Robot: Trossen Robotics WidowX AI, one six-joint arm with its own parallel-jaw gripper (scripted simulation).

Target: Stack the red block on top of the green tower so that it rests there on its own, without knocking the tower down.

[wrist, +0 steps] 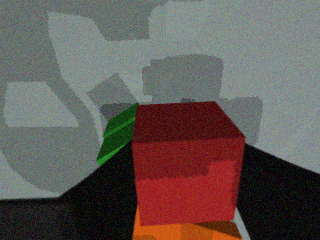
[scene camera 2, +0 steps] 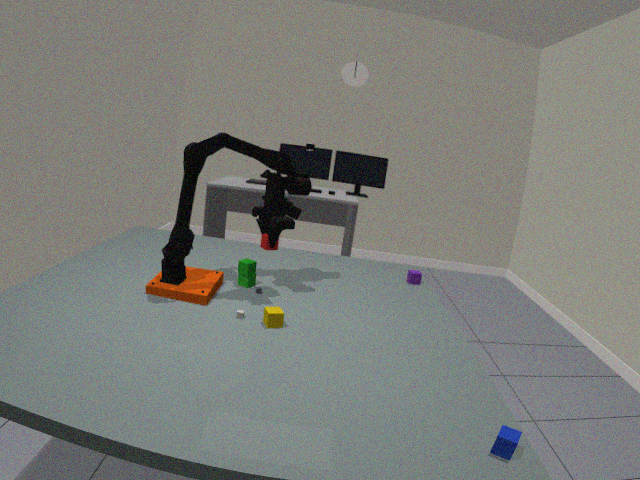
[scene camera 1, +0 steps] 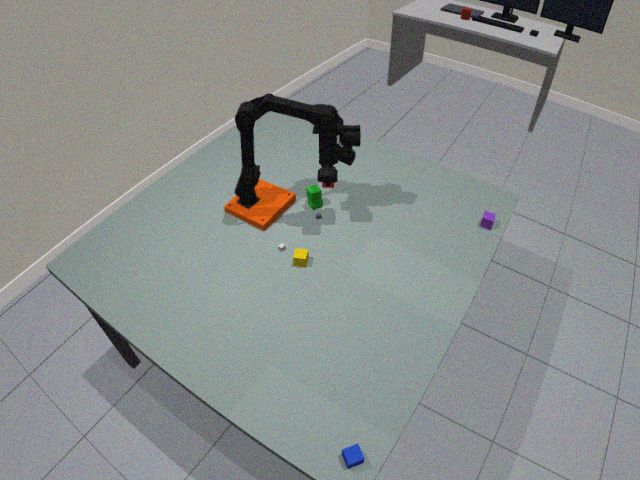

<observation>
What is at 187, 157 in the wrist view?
A red block.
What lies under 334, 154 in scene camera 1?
My gripper.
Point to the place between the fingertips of my gripper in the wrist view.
178, 145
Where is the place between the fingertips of my gripper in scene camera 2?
269, 245
</observation>
